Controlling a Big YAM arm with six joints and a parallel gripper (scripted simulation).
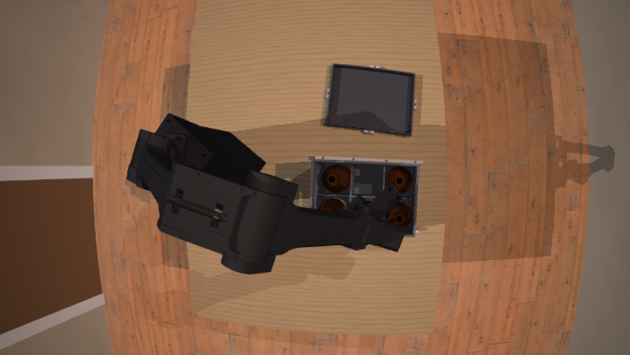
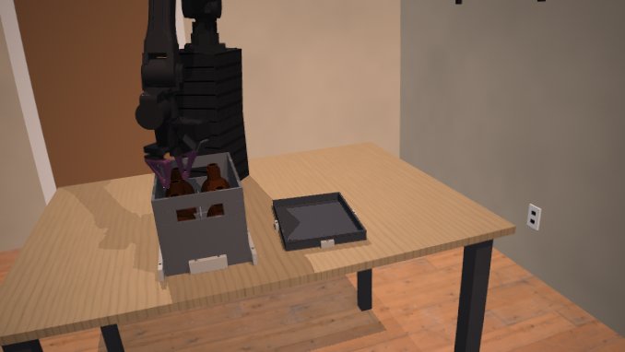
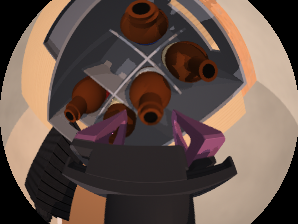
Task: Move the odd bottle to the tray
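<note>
Right now the grey crate is 1 cm behind my hand, 4 cm to the left of it and 8 cm below it. The rest, counted from my hand: dark tray (3 cm behind, 32 cm to the left, 15 cm below).
</note>
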